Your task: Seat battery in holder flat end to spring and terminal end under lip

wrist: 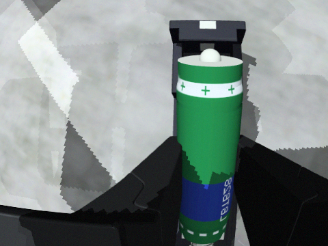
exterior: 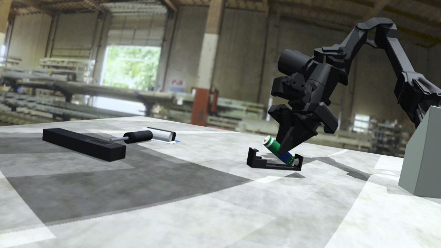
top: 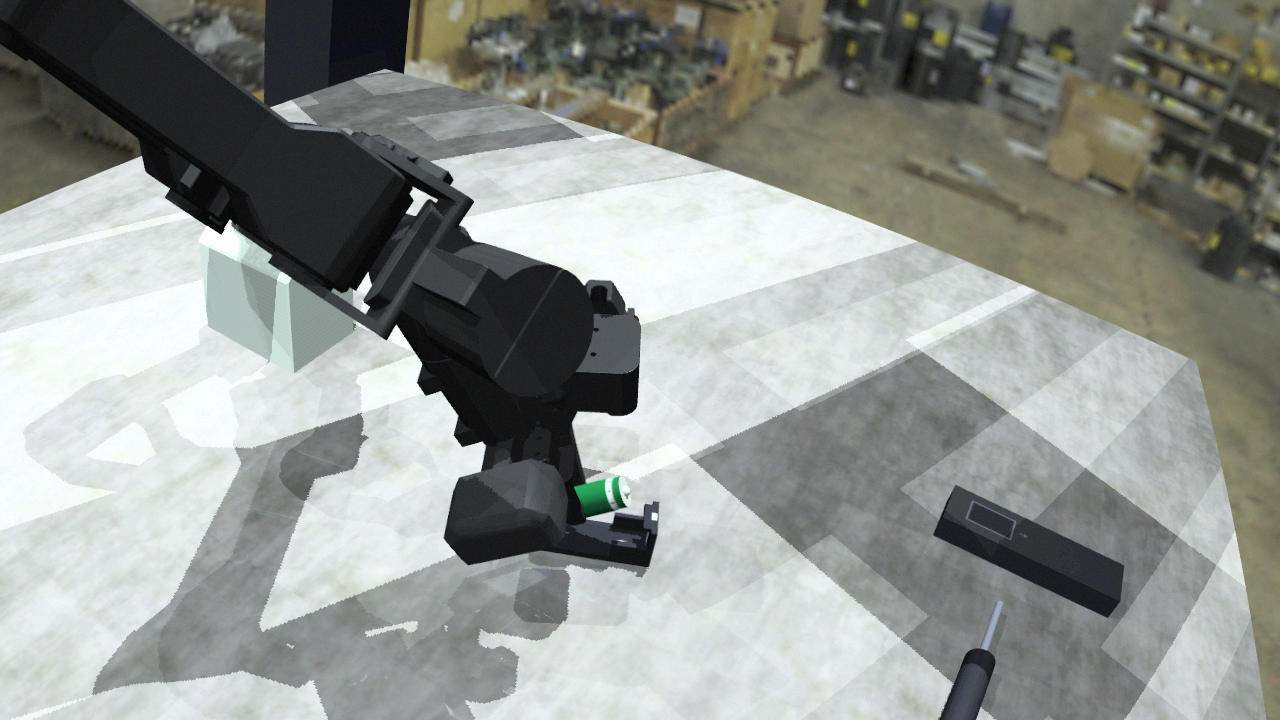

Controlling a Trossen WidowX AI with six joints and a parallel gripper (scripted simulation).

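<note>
Now: the battery right at my gripper tip. Also, from my gripper tip: black-handled tool (28 cm ahead, 5 cm to the left, 2 cm below); long black box (29 cm ahead, 19 cm to the left, 1 cm below).
</note>
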